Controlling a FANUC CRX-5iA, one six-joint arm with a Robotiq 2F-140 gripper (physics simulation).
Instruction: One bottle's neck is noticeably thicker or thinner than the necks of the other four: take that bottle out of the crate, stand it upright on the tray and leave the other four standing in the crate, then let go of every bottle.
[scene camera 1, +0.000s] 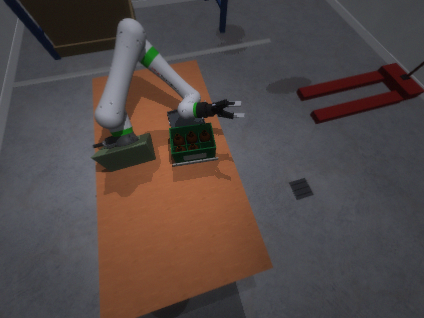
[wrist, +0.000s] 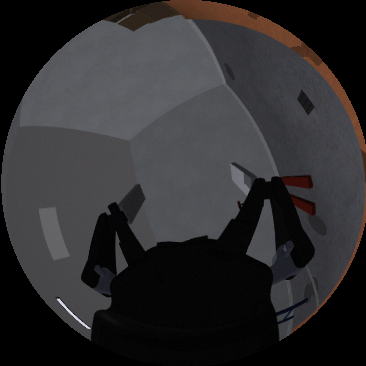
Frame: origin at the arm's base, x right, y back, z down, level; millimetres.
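Where they show: gripper, between the fingertips: (scene camera 1: 242, 110) (wrist: 185, 181); arm's base, origin of its link: (scene camera 1: 127, 142).
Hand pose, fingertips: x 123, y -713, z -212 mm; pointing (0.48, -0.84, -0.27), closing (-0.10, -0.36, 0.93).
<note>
Things, the pixels of their top centre, and the offset from my fingertips. "pt": a spot on its surface instead. Level surfaces: height alone.
- green crate, centre of its top: (scene camera 1: 192, 137) dx -8, dy +308, dz +163 mm
- dark tray, a spot on its surface: (scene camera 1: 175, 119) pt dx -303, dy +375, dz +333 mm
- orange table, height of its surface: dz +339 mm
- thin grey bar, a spot on its surface: (scene camera 1: 195, 162) pt dx +95, dy +325, dz +319 mm
A green crate (scene camera 1: 211, 152) stands on the table with brown bottles in it. Three bottles (scene camera 1: 178, 140) (scene camera 1: 192, 137) (scene camera 1: 204, 135) are in its back row and two bottles (scene camera 1: 179, 149) (scene camera 1: 193, 147) in its front row. Their necks are too small to compare. A dark tray (scene camera 1: 175, 119) lies directly behind the crate, partly hidden by the arm. My gripper (scene camera 1: 239, 109) (wrist: 185, 181) is open and empty, pointing sideways out past the table's right edge, high up and away from the crate. The crate, bottles and tray do not show in the wrist view.
The orange table (scene camera 1: 170, 225) carries the arm's base and a grey-green block (scene camera 1: 127, 155) left of the crate. A thin grey bar (scene camera 1: 195, 162) lies along the crate's front. A red pallet fork (scene camera 1: 355, 105) (wrist: 300, 181) and a floor grate (scene camera 1: 301, 188) (wrist: 306, 102) are off to the right.
</note>
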